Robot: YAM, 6 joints.
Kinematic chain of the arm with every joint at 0, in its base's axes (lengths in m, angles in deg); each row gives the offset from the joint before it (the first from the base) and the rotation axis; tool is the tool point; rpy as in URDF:
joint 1: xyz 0 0 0.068 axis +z
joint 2: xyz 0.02 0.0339 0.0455 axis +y
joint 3: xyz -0.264 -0.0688 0 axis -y
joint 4: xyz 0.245 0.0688 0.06 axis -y
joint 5: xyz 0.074 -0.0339 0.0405 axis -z
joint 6: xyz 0.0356 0 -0.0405 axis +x
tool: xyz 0 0 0 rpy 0 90 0
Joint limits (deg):
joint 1: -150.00..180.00
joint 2: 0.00..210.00
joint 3: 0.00..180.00
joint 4: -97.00..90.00
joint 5: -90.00..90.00
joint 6: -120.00..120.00
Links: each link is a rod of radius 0.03 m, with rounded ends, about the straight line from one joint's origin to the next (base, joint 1, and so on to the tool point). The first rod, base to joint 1, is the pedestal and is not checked.
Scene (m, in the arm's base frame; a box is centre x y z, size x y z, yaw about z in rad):
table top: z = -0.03
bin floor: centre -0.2 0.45 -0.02 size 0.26 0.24 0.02 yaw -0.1
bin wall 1: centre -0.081 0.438 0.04 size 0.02 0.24 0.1 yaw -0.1
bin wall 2: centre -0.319 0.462 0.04 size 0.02 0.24 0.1 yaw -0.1
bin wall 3: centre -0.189 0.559 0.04 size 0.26 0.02 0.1 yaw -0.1
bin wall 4: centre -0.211 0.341 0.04 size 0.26 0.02 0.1 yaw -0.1
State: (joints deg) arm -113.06 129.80 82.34 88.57 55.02 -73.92
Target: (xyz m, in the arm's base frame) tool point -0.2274 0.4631 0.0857
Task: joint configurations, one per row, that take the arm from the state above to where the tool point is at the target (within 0.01 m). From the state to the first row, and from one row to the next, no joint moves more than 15 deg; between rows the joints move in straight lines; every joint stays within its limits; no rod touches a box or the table.
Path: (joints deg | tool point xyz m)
1: -107.31 115.12 94.17 88.75 54.97 -73.92 | -0.1522 -0.3904 0.4084
2: -101.56 100.44 106.00 88.93 54.91 -73.92 | -0.0884 -0.2866 0.5508
3: -95.81 85.75 117.83 89.11 54.86 -73.92 | -0.0418 -0.1236 0.6386
4: -90.07 71.07 129.66 89.28 54.80 -73.92 | -0.0290 0.0692 0.6539
5: -84.32 56.39 141.49 89.46 54.75 -73.92 | -0.0546 0.2550 0.5916
6: -78.57 41.71 153.32 89.64 54.69 -73.92 | -0.1100 0.3973 0.4606
7: -72.82 27.02 165.15 89.82 54.64 -73.92 | -0.1757 0.4701 0.2820
8: -67.07 12.34 176.98 90.00 54.58 -73.92 | -0.2274 0.4631 0.0857

